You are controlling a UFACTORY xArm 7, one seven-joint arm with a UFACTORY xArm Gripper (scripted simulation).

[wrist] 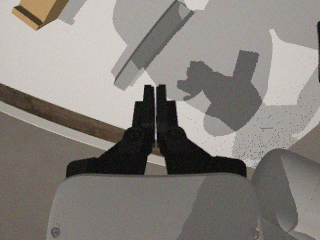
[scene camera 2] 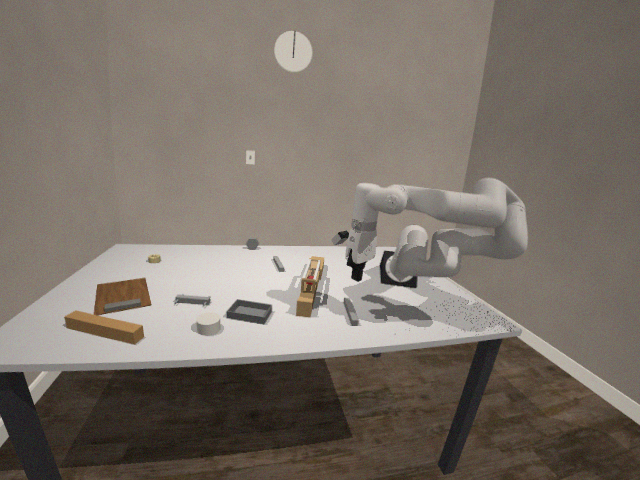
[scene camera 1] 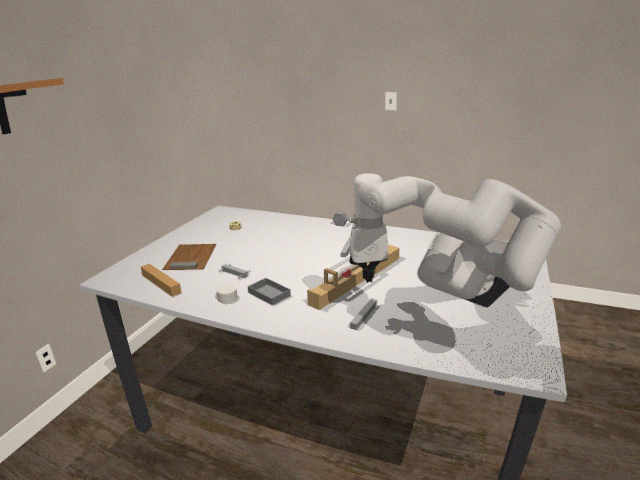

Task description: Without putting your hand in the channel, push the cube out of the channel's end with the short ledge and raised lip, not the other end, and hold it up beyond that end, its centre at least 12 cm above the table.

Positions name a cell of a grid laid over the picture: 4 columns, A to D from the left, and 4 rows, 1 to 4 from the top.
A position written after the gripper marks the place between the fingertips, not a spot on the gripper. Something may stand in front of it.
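Note:
Scene camera 1 shows the gripper (scene camera 1: C3) together with a wooden channel (scene camera 1: B3), a brown board (scene camera 1: B3) and a dark grey tray (scene camera 1: B3). In scene camera 2 the gripper (scene camera 2: C3) is visible again, as are the brown board (scene camera 2: A3), a wooden block (scene camera 2: A3) and the dark grey tray (scene camera 2: B3). The wrist view shows the gripper (wrist: B2). The wooden block is out of frame in the wrist view, and the brown board is out of frame in the wrist view too.

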